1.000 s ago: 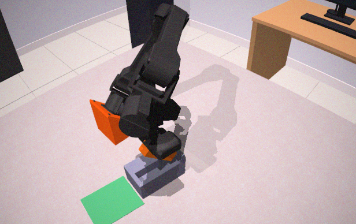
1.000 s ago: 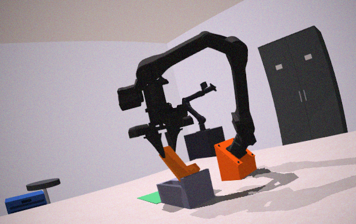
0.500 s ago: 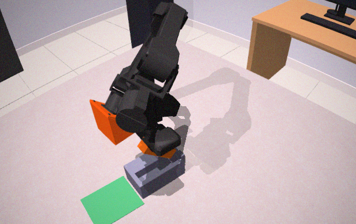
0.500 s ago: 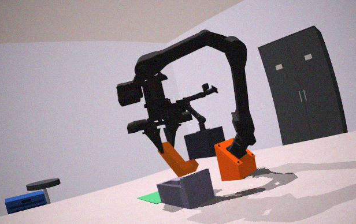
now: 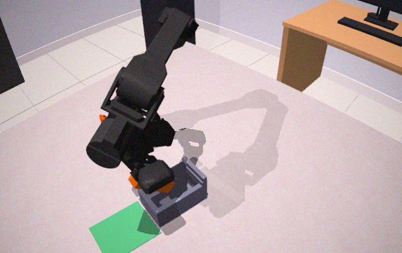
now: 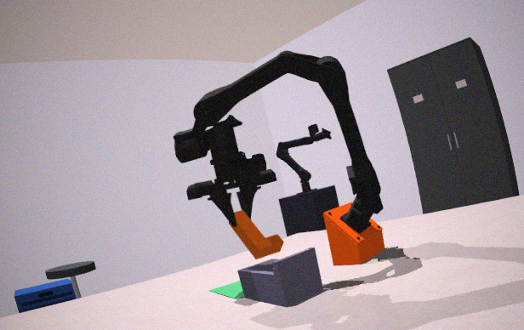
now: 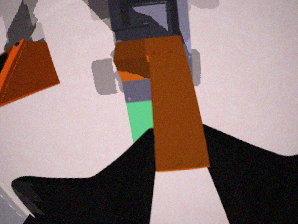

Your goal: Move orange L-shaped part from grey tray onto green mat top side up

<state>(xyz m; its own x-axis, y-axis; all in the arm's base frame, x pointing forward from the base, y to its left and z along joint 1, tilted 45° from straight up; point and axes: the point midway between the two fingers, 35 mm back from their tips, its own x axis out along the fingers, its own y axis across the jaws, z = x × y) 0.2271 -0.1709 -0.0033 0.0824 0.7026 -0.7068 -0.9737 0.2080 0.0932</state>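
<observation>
The green mat lies 30 mm behind my gripper tip, 80 mm to the right of it and 170 mm below it. Also, from my gripper tip: orange L-shaped part (10 mm behind, 30 mm to the left, 30 mm below).
</observation>
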